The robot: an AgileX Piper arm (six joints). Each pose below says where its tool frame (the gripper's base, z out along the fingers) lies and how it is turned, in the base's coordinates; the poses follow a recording.
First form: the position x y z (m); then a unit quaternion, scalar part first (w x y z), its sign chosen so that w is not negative.
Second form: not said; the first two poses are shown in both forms.
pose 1, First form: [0.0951, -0.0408, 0.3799, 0.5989, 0.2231, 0.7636, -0.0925]
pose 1, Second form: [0.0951, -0.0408, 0.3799, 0.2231, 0.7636, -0.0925, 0.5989]
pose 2, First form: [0.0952, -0.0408, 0.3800, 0.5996, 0.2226, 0.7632, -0.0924]
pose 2, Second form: [0.0952, -0.0408, 0.3800, 0.2226, 0.7632, -0.0924, 0.5996]
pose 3, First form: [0.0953, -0.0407, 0.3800, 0.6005, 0.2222, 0.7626, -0.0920]
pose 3, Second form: [0.0953, -0.0407, 0.3800, 0.2222, 0.7626, -0.0920, 0.6005]
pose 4, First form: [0.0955, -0.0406, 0.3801, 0.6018, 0.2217, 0.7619, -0.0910]
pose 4, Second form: [0.0955, -0.0406, 0.3801, 0.2217, 0.7619, -0.0910, 0.6018]
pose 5, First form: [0.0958, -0.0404, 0.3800, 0.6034, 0.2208, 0.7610, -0.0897]
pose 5, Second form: [0.0958, -0.0404, 0.3800, 0.2208, 0.7610, -0.0897, 0.6034]
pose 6, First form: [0.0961, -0.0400, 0.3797, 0.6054, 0.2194, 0.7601, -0.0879]
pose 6, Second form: [0.0961, -0.0400, 0.3797, 0.2194, 0.7601, -0.0879, 0.6054]
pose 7, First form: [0.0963, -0.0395, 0.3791, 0.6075, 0.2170, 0.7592, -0.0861]
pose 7, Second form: [0.0963, -0.0395, 0.3791, 0.2170, 0.7592, -0.0861, 0.6075]
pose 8, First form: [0.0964, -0.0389, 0.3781, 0.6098, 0.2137, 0.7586, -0.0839]
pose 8, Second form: [0.0964, -0.0389, 0.3781, 0.2137, 0.7586, -0.0839, 0.6098]
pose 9, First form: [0.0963, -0.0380, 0.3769, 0.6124, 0.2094, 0.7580, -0.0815]
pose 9, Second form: [0.0963, -0.0380, 0.3769, 0.2094, 0.7580, -0.0815, 0.6124]
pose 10, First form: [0.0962, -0.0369, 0.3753, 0.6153, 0.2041, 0.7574, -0.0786]
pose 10, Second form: [0.0962, -0.0369, 0.3753, 0.2041, 0.7574, -0.0786, 0.6153]
